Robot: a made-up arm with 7 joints.
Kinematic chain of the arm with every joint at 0, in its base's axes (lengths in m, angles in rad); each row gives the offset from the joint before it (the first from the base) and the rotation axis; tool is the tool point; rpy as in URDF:
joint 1: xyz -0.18 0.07 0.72 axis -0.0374 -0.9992 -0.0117
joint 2: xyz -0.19 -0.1 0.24 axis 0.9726 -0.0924 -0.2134
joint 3: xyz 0 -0.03 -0.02 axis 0.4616 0.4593 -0.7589
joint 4: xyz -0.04 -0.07 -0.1 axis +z
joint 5: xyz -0.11 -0.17 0 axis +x
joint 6: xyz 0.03 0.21 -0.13 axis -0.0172 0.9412 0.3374
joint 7: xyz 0 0.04 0.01 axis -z
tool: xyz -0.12 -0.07 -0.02 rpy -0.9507 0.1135 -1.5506
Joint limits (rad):
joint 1: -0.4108..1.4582
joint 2: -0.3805..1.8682
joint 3: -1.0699..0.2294
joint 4: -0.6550..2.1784
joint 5: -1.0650..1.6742
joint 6: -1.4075..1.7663
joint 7: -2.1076..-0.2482
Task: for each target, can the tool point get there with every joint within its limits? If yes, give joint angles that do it. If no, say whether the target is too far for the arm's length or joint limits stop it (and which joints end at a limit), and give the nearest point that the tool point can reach.
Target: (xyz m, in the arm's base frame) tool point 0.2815 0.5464 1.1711
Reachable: no: joint limits stop it (at a limit: joint 1, joint 2, joint 3, joint 4, joint 7) | nearest point 0.0666 0.3165 0.9947 | short by 0.361 m
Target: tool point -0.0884 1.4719 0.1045
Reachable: no: too far | nearest point -0.3056 0.5340 0.4078 | short by 1.009 m
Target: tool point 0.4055 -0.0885 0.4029
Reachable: no: joint limits stop it (at a limit: joint 1, joint 5, joint 6, joint 7) | nearest point 0.1444 -0.0683 0.4532 | short by 0.267 m
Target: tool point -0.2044 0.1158 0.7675
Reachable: yes | joints -0.2546 1.6654 -0.7284 1.4854 0.2199 1.0069 -1.1170
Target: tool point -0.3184 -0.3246 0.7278
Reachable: yes | joints 0.4244 0.0107 -0.7600 0.0999 -0.3354 0.8907 -0.5436
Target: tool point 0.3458 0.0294 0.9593
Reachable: no: joint limits stop it (at a limit: joint 2, joint 3, joint 5, joint 6, joint 7) | nearest point 0.2018 0.0824 0.8935 | short by 0.167 m
